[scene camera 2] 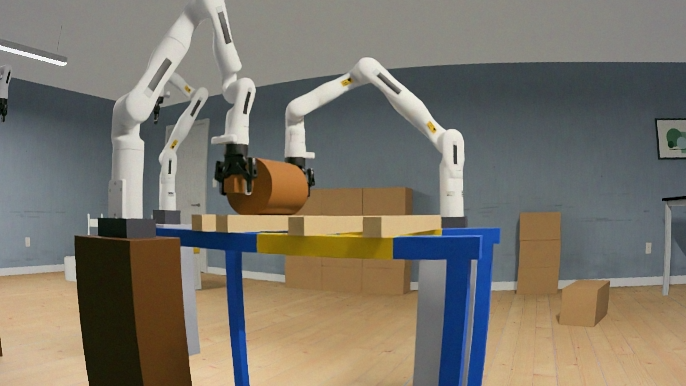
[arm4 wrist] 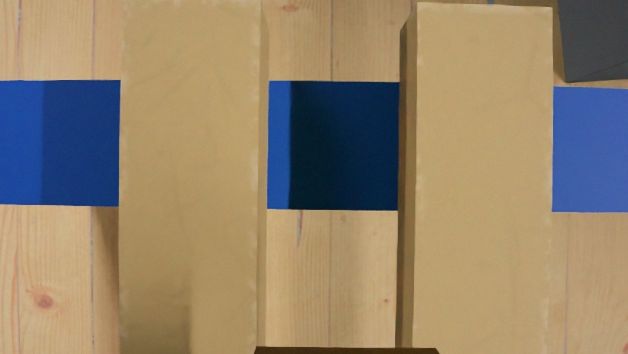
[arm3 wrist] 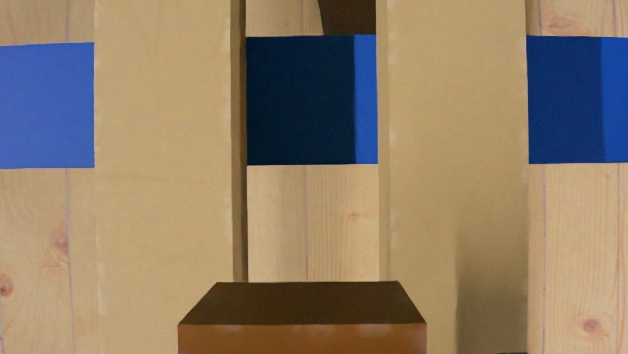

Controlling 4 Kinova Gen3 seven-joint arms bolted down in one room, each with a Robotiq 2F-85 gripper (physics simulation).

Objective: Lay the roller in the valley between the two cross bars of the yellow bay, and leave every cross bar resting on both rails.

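The orange-brown roller point(scene camera 2: 287, 187) is level over the cross bars; I cannot tell whether it touches them. Its square stub point(arm3 wrist: 302, 340) point(scene camera 2: 236, 184) shows at the near end. The left-front arm's gripper point(scene camera 2: 234, 189) straddles that stub. The right arm's gripper point(scene camera 2: 309, 179) is at the roller's far end, partly hidden. Whether either is shut is unclear. Pale cross bars point(arm3 wrist: 162, 150) point(arm4 wrist: 482, 150) cross blue rail sections. Two bars point(scene camera 2: 296, 226) point(scene camera 2: 372, 226) lie at the yellow bay point(scene camera 2: 325, 246). A brown edge point(arm4 wrist: 345, 351) shows at arm4's bottom. Fingers do not show clearly in the wrist views.
Blue rails point(scene camera 2: 435, 247) point(arm3 wrist: 300, 100) point(arm4 wrist: 345, 145) carry the bars. A brown pedestal point(scene camera 2: 160, 300) bears the left-front arm. A back-left arm point(scene camera 2: 186, 117) and a far-left gripper point(scene camera 2: 4, 110) are away from the roller. A dark grey block point(arm4 wrist: 595, 40) stands beside a rail.
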